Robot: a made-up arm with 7 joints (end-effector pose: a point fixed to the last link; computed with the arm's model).
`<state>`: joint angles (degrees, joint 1 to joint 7).
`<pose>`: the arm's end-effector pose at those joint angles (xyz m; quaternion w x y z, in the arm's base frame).
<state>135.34 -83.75 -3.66 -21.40 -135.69 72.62 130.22</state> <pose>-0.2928 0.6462 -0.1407 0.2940 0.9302 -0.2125 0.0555</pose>
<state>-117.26 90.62 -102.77 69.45 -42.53 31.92 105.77</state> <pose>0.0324 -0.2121 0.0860 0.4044 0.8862 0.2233 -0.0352</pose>
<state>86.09 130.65 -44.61 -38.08 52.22 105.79 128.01</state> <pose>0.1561 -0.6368 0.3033 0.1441 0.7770 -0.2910 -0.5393</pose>
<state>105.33 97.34 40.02 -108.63 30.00 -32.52 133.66</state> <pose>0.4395 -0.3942 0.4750 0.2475 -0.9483 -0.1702 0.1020</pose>
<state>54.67 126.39 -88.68 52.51 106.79 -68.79 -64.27</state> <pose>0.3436 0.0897 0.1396 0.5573 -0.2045 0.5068 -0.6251</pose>
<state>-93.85 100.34 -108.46 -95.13 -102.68 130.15 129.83</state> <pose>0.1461 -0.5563 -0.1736 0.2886 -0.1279 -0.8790 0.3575</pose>
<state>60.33 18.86 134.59 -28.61 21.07 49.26 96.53</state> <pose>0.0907 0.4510 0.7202 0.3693 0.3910 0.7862 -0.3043</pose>
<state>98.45 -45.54 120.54 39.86 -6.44 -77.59 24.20</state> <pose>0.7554 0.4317 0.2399 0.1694 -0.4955 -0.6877 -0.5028</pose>
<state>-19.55 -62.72 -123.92 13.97 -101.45 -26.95 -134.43</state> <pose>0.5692 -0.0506 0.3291 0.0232 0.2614 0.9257 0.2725</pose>
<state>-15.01 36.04 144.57 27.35 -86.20 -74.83 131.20</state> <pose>-0.5584 0.0462 0.4796 0.6862 -0.4786 -0.0158 -0.5476</pose>
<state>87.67 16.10 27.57 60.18 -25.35 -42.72 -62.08</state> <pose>-0.2637 -0.2503 1.0349 0.7032 -0.3739 0.2633 0.5444</pose>
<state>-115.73 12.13 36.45 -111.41 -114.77 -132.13 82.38</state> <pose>-0.0310 0.3676 -0.4020 0.1716 -0.4856 -0.8144 -0.2674</pose>
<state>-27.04 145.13 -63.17 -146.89 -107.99 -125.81 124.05</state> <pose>0.3142 -0.6839 0.4334 0.0080 0.4132 -0.7141 0.5651</pose>
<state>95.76 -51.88 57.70 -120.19 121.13 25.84 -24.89</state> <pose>-0.1630 0.3265 -0.0934 0.8380 0.1687 0.0590 0.5156</pose>
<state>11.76 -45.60 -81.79 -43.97 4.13 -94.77 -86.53</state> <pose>0.6800 0.5342 0.1175 0.0860 -0.1756 -0.6347 -0.7476</pose>
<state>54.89 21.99 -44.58 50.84 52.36 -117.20 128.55</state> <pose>-0.1346 0.0593 0.4895 0.3188 -0.2305 0.9116 0.1189</pose>
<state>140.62 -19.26 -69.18 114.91 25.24 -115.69 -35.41</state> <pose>0.5634 0.0257 0.6244 0.3500 0.6334 0.5299 -0.4421</pose>
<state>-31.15 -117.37 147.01 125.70 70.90 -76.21 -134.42</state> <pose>0.2190 0.1463 0.0441 0.2882 -0.5282 -0.4162 -0.6817</pose>
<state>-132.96 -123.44 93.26 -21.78 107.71 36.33 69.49</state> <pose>-0.6324 0.0240 0.6739 0.3350 0.9359 0.1045 -0.0299</pose>
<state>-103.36 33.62 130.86 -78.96 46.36 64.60 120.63</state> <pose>-0.0095 0.2931 -0.3493 0.7446 0.2339 -0.6213 0.0698</pose>
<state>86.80 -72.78 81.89 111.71 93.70 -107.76 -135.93</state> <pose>0.4430 -0.0189 0.1919 0.3843 -0.4049 -0.5311 0.6375</pose>
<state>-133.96 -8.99 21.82 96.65 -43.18 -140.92 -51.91</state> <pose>-0.1948 -0.1103 -0.2773 0.4794 0.8169 0.0857 0.3090</pose>
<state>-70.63 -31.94 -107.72 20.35 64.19 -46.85 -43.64</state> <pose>-0.3736 0.2426 0.7449 0.2881 -0.6506 0.3854 0.5876</pose>
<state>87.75 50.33 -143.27 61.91 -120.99 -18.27 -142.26</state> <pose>0.0295 0.1759 0.0354 0.7669 0.0172 -0.4189 -0.4859</pose>
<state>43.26 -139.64 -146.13 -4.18 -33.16 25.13 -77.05</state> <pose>0.4657 -0.6740 -0.3729 0.4200 -0.7264 -0.5244 -0.1446</pose>
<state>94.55 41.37 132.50 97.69 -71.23 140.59 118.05</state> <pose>0.4488 -0.1026 0.3597 0.3424 -0.1364 -0.7945 0.4826</pose>
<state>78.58 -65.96 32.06 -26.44 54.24 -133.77 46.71</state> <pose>0.3462 0.8599 -0.1614 0.2692 -0.1030 -0.9575 0.0106</pose>
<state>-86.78 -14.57 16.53 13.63 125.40 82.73 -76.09</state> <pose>-0.5216 0.3348 0.0611 0.3770 -0.8613 0.2331 0.2482</pose>
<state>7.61 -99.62 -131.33 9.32 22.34 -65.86 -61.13</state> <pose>0.6257 -0.2919 0.6816 0.4982 0.3396 0.6375 0.4797</pose>
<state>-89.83 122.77 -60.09 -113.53 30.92 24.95 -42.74</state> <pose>-0.5379 -0.8258 0.5827 0.6931 -0.2461 0.5338 0.4172</pose>
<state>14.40 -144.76 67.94 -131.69 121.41 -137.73 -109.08</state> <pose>0.7611 -0.4292 0.7311 0.2983 0.4975 0.6936 -0.4271</pose>
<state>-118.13 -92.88 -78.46 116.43 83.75 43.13 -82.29</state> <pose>-0.6936 0.1880 0.3336 0.9264 0.1260 0.1233 0.3326</pose>
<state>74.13 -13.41 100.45 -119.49 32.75 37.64 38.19</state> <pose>0.3558 0.1520 0.0313 0.1027 -0.1019 0.1370 -0.9799</pose>
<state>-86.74 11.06 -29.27 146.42 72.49 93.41 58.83</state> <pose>-0.1181 -0.1065 -0.1748 0.0503 0.8138 0.5701 0.1013</pose>
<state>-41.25 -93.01 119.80 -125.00 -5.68 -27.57 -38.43</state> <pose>0.2678 -0.4666 0.5042 0.2972 -0.7685 -0.4409 0.3559</pose>
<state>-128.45 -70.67 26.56 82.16 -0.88 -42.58 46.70</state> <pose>-0.0065 0.7510 -0.0663 0.9239 -0.2552 -0.0921 -0.2700</pose>
